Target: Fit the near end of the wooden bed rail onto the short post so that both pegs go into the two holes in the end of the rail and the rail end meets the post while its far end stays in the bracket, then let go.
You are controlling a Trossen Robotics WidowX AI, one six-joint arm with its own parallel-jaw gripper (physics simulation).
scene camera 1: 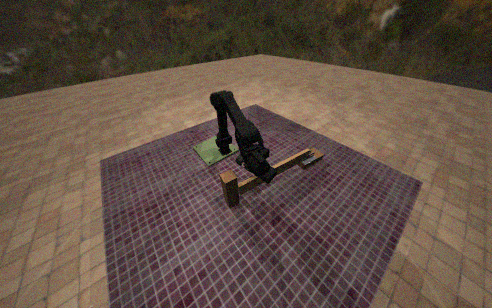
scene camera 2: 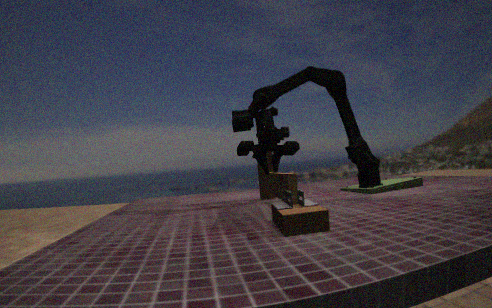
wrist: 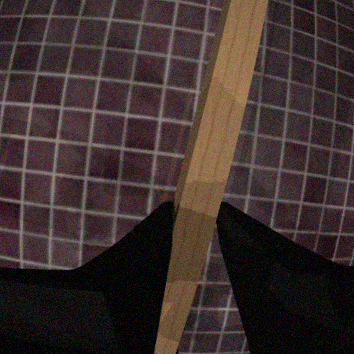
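Where they show: gripper, fingertip midpoint: point(wrist: 194, 209); arm's base at its link origin: point(scene camera 1: 225, 150) point(scene camera 2: 370, 186).
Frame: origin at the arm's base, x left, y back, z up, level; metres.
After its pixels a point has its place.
The wooden bed rail point(scene camera 1: 291, 162) {x 0.221, y -0.338, z 0.059 m} point(scene camera 2: 286, 183) {x 0.333, y -0.338, z 0.062 m} point(wrist: 215, 135) {x 0.062, y -0.328, z 0.077 m} runs from the short post to the bracket. My gripper point(scene camera 1: 268, 178) {x 0.026, y -0.329, z 0.070 m} point(scene camera 2: 270, 167) {x 0.026, y -0.329, z 0.070 m} point(wrist: 194, 209) {x 0.026, y -0.329, z 0.070 m} is shut on the rail, with one finger on each side, nearer the post than the bracket. The short post point(scene camera 1: 230, 189) point(scene camera 2: 264, 188) stands upright at the rail's near end. In scene camera 1 the rail end appears at or very close to the post; pegs and holes are hidden, and I cannot tell whether a gap remains. The rail's far end sits between the metal plates of the bracket point(scene camera 1: 312, 159) point(scene camera 2: 302, 220).
The arm's green base plate point(scene camera 1: 210, 152) {x -0.084, y 0.035, z -0.001 m} point(scene camera 2: 400, 185) {x 0.063, y 0.079, z -0.003 m} lies on the purple tiled mat point(scene camera 1: 165, 225) {x -0.407, y -0.283, z -0.016 m} point(scene camera 2: 200, 255) {x 0.529, y -0.497, z -0.016 m}, behind the rail in scene camera 1 and to the right in scene camera 2. Paler paving surrounds the mat.
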